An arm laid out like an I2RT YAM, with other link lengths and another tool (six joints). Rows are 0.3 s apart.
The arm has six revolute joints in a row. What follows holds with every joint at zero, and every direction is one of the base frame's.
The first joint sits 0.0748 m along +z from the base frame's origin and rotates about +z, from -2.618 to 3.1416 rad.
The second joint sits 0.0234 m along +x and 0.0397 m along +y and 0.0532 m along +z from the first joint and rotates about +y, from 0 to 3.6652 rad.
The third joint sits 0.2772 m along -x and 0.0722 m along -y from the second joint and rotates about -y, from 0 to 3.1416 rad.
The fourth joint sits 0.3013 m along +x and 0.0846 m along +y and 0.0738 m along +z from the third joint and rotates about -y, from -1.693 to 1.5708 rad.
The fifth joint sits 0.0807 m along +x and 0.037 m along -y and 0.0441 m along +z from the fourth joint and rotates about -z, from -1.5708 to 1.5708 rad.
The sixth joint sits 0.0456 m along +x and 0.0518 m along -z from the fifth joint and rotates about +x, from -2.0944 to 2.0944 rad.
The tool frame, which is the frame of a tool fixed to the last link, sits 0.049 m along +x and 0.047 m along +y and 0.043 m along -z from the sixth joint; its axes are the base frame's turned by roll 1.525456, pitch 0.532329 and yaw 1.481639 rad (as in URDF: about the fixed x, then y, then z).
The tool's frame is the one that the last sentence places.
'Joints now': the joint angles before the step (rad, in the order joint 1, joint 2, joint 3, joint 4, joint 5, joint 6). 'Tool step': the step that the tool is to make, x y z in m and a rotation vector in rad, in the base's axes. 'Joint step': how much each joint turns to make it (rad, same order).
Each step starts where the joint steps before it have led.
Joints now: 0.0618 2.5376 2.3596 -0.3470 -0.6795 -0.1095
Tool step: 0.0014 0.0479 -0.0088 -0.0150 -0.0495 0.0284
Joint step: 0.0765 0.0269 0.0099 0.0691 0.0517 0.0070
